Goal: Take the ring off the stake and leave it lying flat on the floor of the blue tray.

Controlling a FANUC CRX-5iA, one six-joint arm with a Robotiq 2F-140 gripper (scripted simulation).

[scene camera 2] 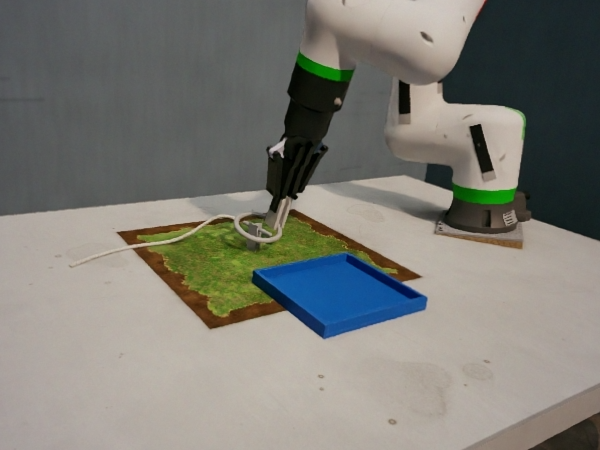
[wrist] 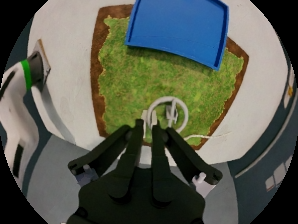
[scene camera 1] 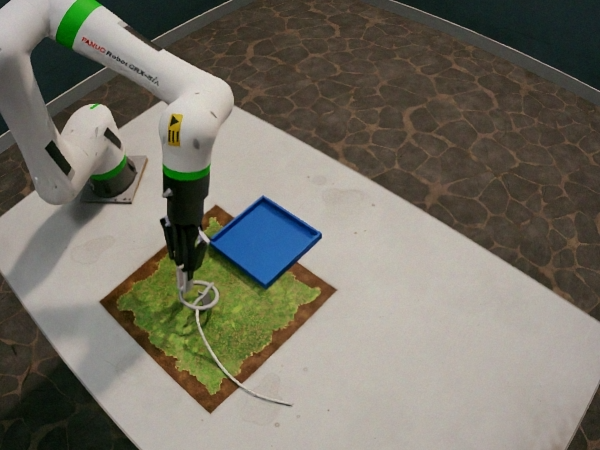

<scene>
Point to a blue tray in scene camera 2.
At 335, 286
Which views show my gripper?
Scene camera 2, the wrist view and scene camera 1: all of them.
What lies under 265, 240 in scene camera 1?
A blue tray.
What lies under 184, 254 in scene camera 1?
My gripper.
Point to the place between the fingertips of my gripper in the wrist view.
149, 116
</scene>
